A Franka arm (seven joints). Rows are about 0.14 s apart.
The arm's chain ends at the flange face. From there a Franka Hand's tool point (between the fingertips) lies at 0.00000 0.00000 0.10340 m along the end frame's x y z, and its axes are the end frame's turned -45 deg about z.
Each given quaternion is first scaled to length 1.
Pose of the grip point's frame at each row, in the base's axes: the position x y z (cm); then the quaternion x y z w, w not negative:
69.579 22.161 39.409 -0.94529 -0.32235 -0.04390 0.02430
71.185 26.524 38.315 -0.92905 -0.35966 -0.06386 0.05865
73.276 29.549 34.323 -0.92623 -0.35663 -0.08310 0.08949
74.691 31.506 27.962 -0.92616 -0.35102 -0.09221 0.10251
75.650 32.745 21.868 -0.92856 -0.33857 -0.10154 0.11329
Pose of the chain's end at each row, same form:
68.883 21.393 49.697 -0.99669 0.06393 -0.03126 0.03925
70.394 24.922 48.500 -0.99596 0.02325 -0.03655 0.07862
72.344 27.222 44.355 -0.99220 0.02497 -0.04253 0.11448
73.669 28.873 37.909 -0.98999 0.03013 -0.04596 0.12999
74.493 29.859 31.729 -0.98744 0.04255 -0.05046 0.14352

